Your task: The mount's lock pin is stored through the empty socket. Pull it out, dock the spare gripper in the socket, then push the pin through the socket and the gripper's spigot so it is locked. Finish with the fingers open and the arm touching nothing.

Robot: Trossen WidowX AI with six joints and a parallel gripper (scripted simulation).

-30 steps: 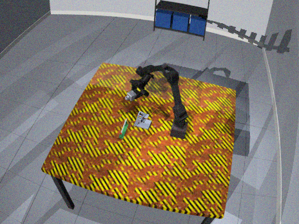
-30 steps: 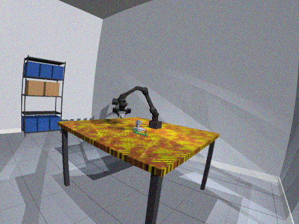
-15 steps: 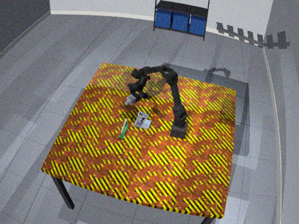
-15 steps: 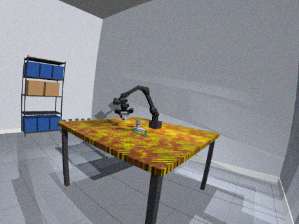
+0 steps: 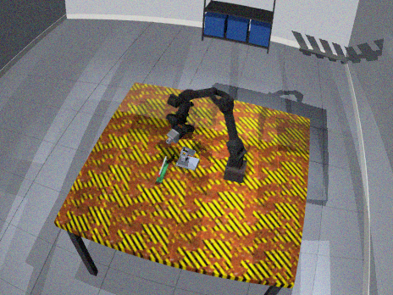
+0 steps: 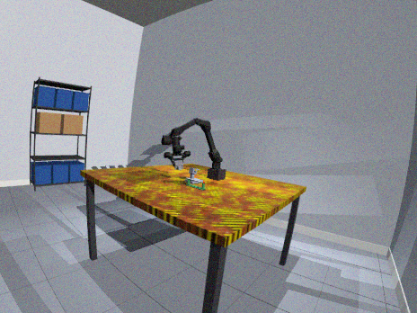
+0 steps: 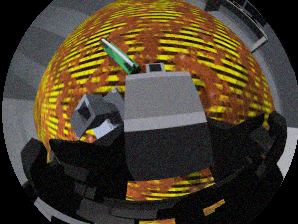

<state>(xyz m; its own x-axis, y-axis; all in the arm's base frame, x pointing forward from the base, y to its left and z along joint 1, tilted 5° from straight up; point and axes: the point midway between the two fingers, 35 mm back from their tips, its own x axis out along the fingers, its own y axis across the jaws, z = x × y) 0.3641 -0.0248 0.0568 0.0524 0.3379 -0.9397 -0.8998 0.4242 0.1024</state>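
My gripper tip is 10 mm past the green cradle, 190 mm to the right of it and 80 mm above it. From my gripper tip the other things lie so: spare gripper: 10 mm ahead, 10 mm to the left, 10 mm above; grey mount: 100 mm behind, 60 mm to the left, 60 mm below.
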